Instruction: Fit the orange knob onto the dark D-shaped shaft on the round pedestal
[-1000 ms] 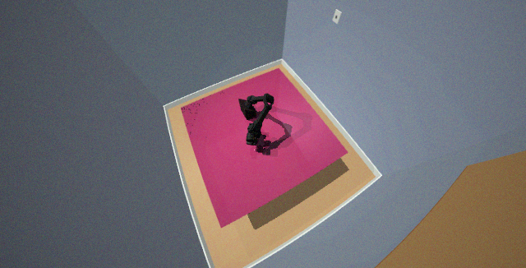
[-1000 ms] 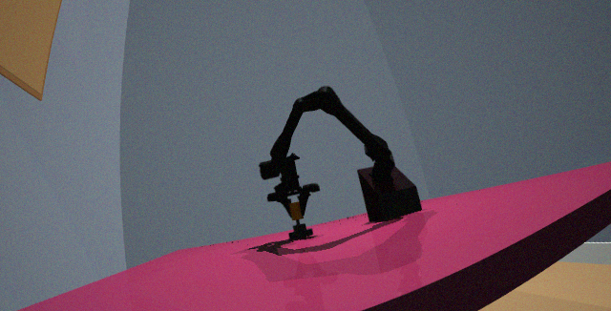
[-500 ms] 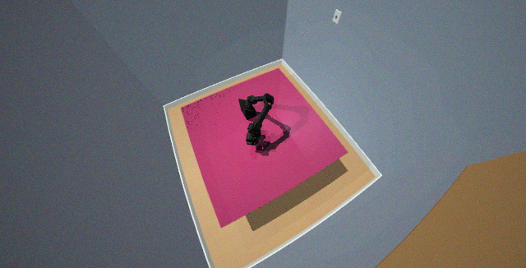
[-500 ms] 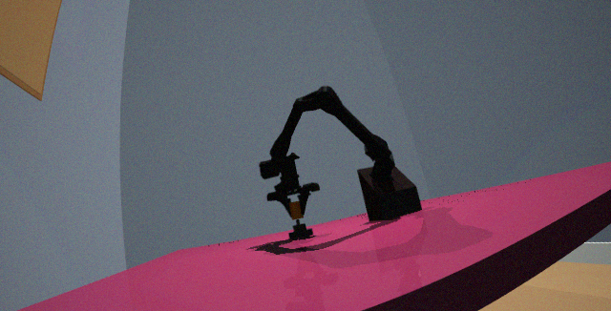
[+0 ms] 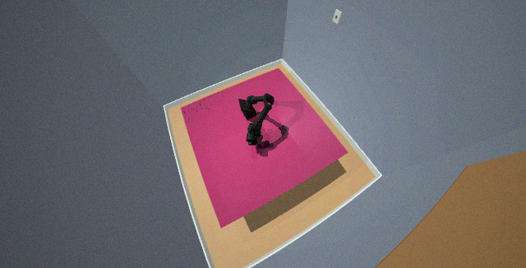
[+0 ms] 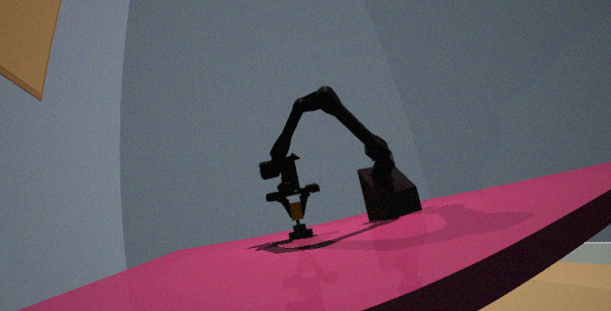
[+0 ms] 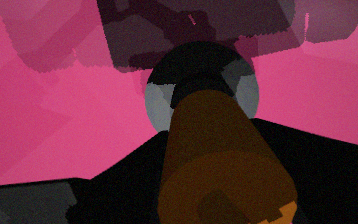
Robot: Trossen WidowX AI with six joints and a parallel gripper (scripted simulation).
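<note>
Now: the orange knob 20 mm above my gripper tip. From my gripper tip the other things lie so: dark shaft 40 mm below.
</note>
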